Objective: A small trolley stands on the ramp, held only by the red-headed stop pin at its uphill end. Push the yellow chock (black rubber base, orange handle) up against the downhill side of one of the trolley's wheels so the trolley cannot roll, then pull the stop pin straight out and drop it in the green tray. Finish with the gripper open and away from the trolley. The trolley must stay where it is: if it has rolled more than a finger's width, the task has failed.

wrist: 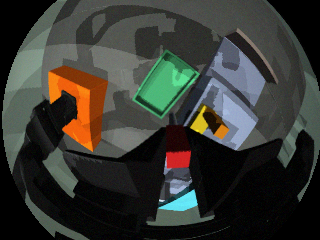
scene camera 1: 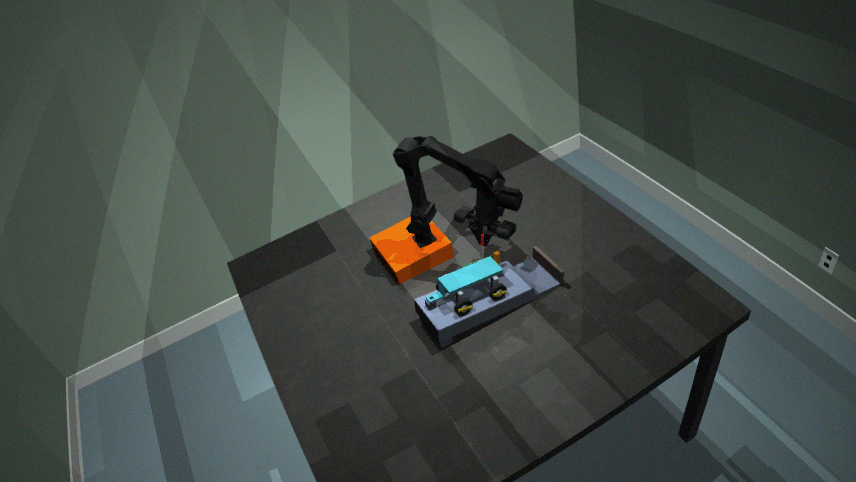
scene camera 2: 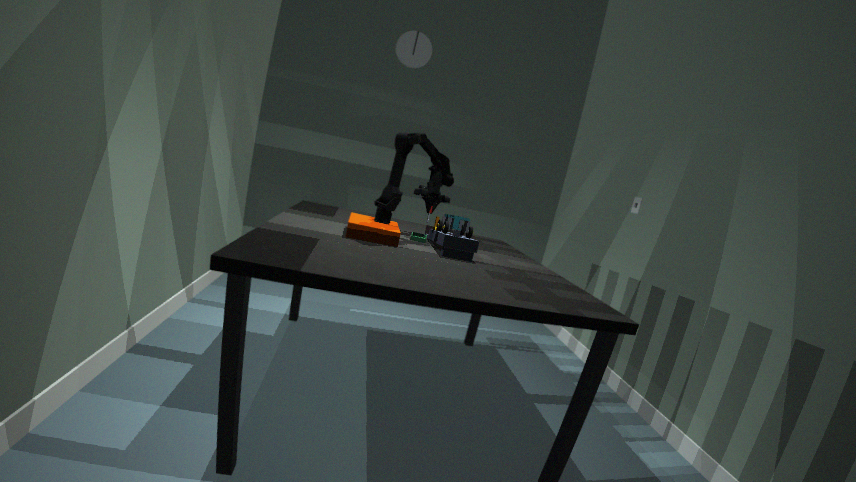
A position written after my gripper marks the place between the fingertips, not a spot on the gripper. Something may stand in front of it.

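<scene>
Stop pin (wrist: 178,152), held by my gripper (scene camera 1: 483,245).
</scene>
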